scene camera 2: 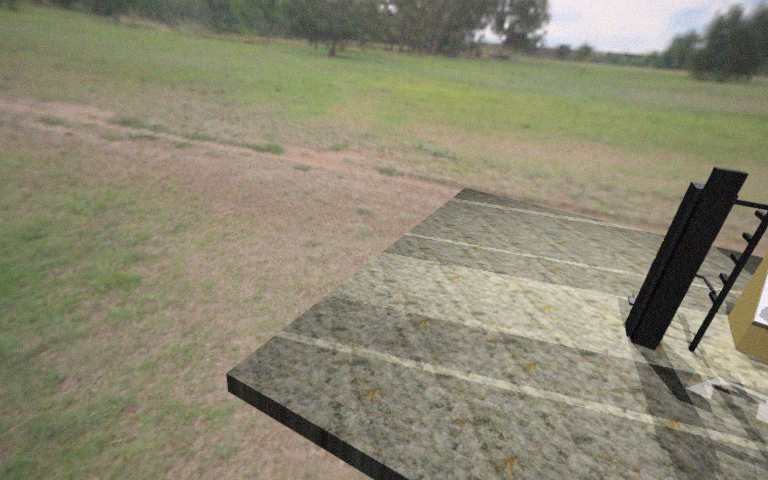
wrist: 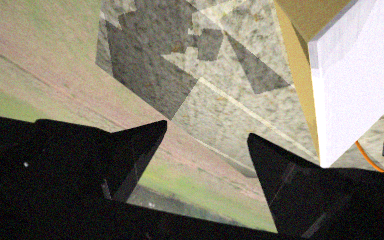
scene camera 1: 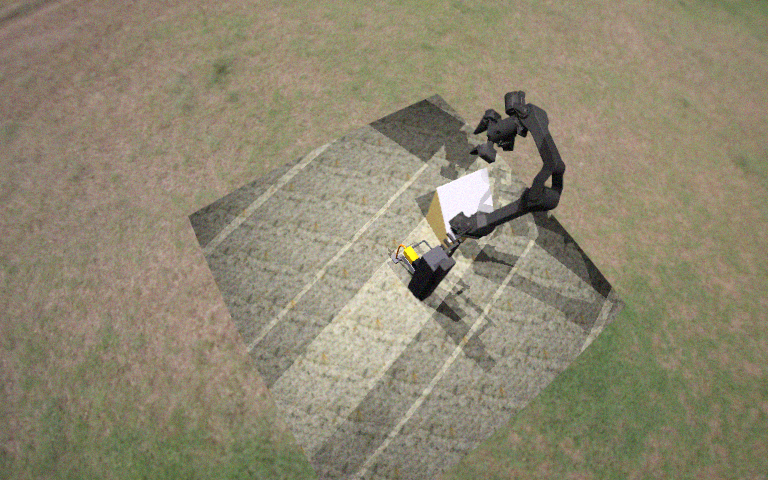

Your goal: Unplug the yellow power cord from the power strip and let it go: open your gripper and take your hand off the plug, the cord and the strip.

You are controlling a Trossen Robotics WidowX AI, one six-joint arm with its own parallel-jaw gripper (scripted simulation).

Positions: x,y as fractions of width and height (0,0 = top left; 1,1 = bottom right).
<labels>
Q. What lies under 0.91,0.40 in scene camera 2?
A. A dark power strip block.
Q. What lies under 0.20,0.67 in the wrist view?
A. My gripper.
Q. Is my gripper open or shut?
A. Open.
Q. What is my gripper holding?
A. Nothing.
</labels>
